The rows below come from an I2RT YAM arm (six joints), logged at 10 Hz.
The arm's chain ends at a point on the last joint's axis. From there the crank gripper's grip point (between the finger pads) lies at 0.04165 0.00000 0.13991 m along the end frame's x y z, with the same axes.
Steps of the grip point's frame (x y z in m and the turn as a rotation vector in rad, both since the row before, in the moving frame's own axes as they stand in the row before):
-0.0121, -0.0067, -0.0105, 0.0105, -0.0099, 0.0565
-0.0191, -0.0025, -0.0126, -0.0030, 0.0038, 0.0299
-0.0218, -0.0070, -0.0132, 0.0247, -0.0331, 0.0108
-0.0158, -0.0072, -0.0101, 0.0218, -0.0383, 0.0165
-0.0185, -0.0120, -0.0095, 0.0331, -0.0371, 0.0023
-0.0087, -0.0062, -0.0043, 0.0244, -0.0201, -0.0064
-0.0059, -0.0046, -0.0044, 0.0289, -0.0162, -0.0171
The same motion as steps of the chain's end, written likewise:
-0.0107, -0.0075, -0.0109, 0.0105, -0.0099, 0.0565
-0.0196, -0.0042, -0.0124, -0.0030, 0.0038, 0.0299
-0.0172, -0.0040, -0.0145, 0.0247, -0.0331, 0.0108
-0.0104, -0.0048, -0.0116, 0.0218, -0.0383, 0.0165
-0.0133, -0.0074, -0.0109, 0.0331, -0.0371, 0.0023
-0.0059, -0.0025, -0.0051, 0.0244, -0.0201, -0.0064
-0.0036, 0.0001, -0.0050, 0.0289, -0.0162, -0.0171

